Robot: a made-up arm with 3 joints. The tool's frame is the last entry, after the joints.
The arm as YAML. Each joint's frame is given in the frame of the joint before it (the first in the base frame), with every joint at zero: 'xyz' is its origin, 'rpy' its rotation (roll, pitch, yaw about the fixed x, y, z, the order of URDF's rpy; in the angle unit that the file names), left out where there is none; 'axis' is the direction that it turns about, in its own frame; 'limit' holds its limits. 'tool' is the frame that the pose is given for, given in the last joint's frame.
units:
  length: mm
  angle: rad
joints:
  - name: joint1
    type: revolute
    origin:
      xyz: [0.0, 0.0, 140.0]
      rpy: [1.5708, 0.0, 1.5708]
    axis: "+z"
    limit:
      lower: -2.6
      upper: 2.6
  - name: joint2
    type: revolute
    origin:
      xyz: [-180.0, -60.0, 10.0]
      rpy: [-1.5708, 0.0, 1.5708]
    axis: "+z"
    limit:
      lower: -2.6
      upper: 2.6
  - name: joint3
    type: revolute
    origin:
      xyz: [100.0, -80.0, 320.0]
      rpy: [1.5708, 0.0, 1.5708]
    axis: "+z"
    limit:
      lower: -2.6
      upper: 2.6
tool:
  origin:
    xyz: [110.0, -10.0, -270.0]
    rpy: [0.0, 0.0, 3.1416]
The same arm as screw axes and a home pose.
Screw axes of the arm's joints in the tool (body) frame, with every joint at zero. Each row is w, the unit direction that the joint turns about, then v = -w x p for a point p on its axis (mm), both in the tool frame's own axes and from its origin. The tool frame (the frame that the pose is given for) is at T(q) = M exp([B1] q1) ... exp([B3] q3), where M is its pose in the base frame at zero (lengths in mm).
B1: w 1 -0.000007 0 v 0.0 230.0 -490.0
B2: w -0.000007 -1 0 v 170.0 0.0 -30.0
B3: w 0 0 1 v -10.0 -110.0 0.0
M: xyz -20.0 -490.0 -90.0 (mm) quaternion w x y z 1 0 0 0.000004
Joint limits (deg, base to tool): -148.97..148.97 -148.97..148.97 -148.97..148.97

